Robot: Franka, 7 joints.
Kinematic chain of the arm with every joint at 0, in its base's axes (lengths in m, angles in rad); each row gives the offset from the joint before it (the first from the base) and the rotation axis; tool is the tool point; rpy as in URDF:
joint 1: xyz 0 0 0.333 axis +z
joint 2: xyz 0 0 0 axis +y
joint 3: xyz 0 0 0.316 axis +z
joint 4: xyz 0.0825 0 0 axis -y
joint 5: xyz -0.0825 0 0.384 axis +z
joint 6: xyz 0 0 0 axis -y
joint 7: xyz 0.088 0 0 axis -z
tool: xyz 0 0 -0.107 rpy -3.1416 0 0
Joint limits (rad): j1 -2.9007..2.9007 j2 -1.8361..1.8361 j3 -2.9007..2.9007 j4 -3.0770..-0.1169 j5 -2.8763..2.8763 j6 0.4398..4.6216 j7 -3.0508..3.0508
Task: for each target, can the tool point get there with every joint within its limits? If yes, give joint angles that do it. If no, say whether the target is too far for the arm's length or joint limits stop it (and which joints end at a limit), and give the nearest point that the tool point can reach.
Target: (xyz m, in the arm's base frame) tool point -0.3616 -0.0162 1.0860
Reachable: yes | joints 0.1164 -0.7000 0.5178 -0.4453 -1.9115 1.7848 -0.8275
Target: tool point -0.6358 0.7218 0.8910
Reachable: no: too far | nearest point -0.4905 0.5568 0.7635 | short by 0.254 m
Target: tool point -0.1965 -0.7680 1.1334
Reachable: no: too far | nearest point -0.1496 -0.5849 0.9425 | short by 0.269 m
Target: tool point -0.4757 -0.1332 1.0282
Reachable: yes | joints 0.8821 -0.4709 1.7624 -0.5466 -1.2365 2.3843 -0.0584
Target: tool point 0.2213 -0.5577 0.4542
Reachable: yes | joints -0.5298 0.7505 -0.6514 -1.4706 1.7407 4.2096 0.9069
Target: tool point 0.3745 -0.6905 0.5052
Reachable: yes | joints 1.4866 -1.0686 -1.7962 -0.9456 -1.2119 1.9330 -2.2715
